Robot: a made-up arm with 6 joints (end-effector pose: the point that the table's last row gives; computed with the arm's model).
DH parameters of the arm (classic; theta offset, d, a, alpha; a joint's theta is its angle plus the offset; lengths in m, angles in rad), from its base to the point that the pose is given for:
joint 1: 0 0.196 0 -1.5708
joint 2: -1.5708 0 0.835 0
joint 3: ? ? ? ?
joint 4: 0 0.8 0 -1.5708
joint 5: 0 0 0 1.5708
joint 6: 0 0.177 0 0
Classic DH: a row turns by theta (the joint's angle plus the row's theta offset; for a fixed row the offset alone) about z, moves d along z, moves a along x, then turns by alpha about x.
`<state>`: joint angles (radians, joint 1 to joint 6).
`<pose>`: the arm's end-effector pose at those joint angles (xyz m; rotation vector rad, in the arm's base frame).
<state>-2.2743 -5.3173 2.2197 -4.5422 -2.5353 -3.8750</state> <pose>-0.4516 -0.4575 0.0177 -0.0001 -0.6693 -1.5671</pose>
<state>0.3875 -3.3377 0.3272 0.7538 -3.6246 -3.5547</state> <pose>-0.0228 0.1066 -1.2529 -0.4976 0.1005 2.3454</pose>
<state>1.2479 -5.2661 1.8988 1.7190 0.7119 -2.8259</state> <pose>0.1402 0.9400 -0.2714 -2.5239 0.9255 1.0234</pose>
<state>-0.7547 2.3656 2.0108 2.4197 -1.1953 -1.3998</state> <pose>-0.2381 0.1445 -0.5684 -0.4266 -0.9484 0.8860</pose>
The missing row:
joint 3: 1.5708 0.051 0 1.5708
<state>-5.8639 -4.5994 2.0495 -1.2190 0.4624 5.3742</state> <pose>0.2583 0.0898 -0.6784 2.2523 -0.5231 -0.3451</pose>
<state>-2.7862 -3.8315 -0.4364 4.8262 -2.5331 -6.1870</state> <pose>-1.0044 -0.5344 -0.7192 -0.5959 1.1186 -1.4172</pose>
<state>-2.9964 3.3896 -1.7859 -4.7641 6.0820 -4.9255</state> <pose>-0.7576 -0.1266 -0.6436 0.1712 -1.5893 -0.2539</pose>
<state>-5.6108 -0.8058 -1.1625 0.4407 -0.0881 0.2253</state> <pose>-1.1989 -0.8978 0.3833 0.0332 -2.1624 0.8477</pose>
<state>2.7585 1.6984 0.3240 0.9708 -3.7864 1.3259</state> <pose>-1.3453 0.3925 -0.2517 1.5267 -1.2737 2.0321</pose>
